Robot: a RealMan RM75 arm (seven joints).
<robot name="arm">
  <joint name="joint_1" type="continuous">
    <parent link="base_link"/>
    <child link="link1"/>
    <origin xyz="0 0 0.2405" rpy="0 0 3.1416"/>
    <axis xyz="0 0 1"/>
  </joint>
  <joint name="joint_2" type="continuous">
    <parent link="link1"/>
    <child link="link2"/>
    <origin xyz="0 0 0" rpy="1.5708 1.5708 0"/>
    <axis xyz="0 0 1"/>
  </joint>
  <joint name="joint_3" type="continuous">
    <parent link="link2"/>
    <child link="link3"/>
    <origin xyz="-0.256 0 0" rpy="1.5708 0 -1.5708"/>
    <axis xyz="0 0 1"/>
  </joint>
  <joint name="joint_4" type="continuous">
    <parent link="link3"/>
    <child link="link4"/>
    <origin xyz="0 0 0" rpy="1.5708 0 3.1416"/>
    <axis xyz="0 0 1"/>
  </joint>
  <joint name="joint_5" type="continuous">
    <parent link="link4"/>
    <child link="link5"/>
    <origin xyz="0 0.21 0" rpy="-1.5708 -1.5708 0"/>
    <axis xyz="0 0 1"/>
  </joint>
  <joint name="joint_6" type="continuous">
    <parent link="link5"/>
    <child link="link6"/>
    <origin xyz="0 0 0" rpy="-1.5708 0 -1.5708"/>
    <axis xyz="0 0 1"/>
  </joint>
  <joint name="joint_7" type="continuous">
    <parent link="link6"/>
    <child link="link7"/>
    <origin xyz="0 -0.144 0" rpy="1.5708 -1.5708 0"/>
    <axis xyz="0 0 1"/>
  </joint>
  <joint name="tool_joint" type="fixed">
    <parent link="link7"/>
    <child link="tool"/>
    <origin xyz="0 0 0" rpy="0 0 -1.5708"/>
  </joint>
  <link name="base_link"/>
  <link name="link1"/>
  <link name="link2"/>
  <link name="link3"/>
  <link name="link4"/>
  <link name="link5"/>
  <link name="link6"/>
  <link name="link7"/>
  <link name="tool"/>
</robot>
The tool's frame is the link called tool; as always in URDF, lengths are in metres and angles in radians. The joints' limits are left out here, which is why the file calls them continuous.
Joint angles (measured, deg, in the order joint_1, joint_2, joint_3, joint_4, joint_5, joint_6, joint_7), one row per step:
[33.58, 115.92, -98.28, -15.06, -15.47, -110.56, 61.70]
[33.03, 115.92, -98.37, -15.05, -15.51, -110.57, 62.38]
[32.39, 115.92, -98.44, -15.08, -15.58, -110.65, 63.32]
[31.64, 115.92, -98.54, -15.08, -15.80, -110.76, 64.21]
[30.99, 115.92, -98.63, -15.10, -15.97, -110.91, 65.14]
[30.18, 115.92, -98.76, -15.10, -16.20, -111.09, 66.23]
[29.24, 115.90, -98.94, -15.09, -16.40, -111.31, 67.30]
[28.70, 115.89, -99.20, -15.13, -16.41, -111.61, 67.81]
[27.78, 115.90, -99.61, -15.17, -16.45, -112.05, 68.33]
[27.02, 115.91, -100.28, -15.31, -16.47, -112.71, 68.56]
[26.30, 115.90, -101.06, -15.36, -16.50, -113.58, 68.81]
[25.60, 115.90, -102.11, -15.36, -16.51, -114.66, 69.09]
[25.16, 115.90, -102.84, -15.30, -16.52, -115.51, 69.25]
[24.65, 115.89, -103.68, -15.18, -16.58, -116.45, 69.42]
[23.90, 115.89, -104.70, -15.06, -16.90, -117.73, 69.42]
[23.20, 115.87, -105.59, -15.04, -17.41, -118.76, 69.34]
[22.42, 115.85, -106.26, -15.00, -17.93, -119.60, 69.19]
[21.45, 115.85, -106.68, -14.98, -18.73, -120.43, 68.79]
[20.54, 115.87, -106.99, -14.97, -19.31, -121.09, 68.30]
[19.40, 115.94, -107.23, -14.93, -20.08, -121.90, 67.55]
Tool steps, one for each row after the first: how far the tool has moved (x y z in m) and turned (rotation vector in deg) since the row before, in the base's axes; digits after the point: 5 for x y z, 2 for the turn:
[0.00291, -0.00187, -0.00030, -0.75, 0.10, -0.54]
[0.00319, -0.00232, -0.00018, -0.99, 0.21, -0.55]
[0.00377, -0.00300, -0.00055, -1.05, 0.09, -0.58]
[0.00313, -0.00272, -0.00035, -1.05, 0.18, -0.46]
[0.00393, -0.00349, -0.00055, -1.27, 0.18, -0.58]
[0.00458, -0.00407, -0.00045, -1.26, 0.19, -0.68]
[0.00225, -0.00281, -0.00017, -0.65, 0.19, -0.18]
[0.00384, -0.00473, -0.00051, -0.80, 0.21, -0.36]
[0.00235, -0.00499, -0.00070, -0.67, 0.19, 0.20]
[0.00226, -0.00549, -0.00065, -0.79, 0.22, 0.38]
[0.00198, -0.00631, -0.00100, -1.03, 0.26, 0.63]
[0.00127, -0.00447, -0.00056, -0.70, 0.21, 0.52]
[0.00168, -0.00517, -0.00073, -0.85, 0.17, 0.53]
[0.00234, -0.00738, -0.00107, -0.99, 0.14, 0.78]
[0.00203, -0.00669, -0.00120, -0.93, -0.03, 0.74]
[0.00259, -0.00633, -0.00096, -0.71, -0.07, 0.41]
[0.00322, -0.00705, -0.00095, -0.47, -0.15, 0.27]
[0.00294, -0.00609, -0.00066, -0.16, -0.08, 0.06]
[0.00352, -0.00754, -0.00081, 0.00, -0.06, 0.00]

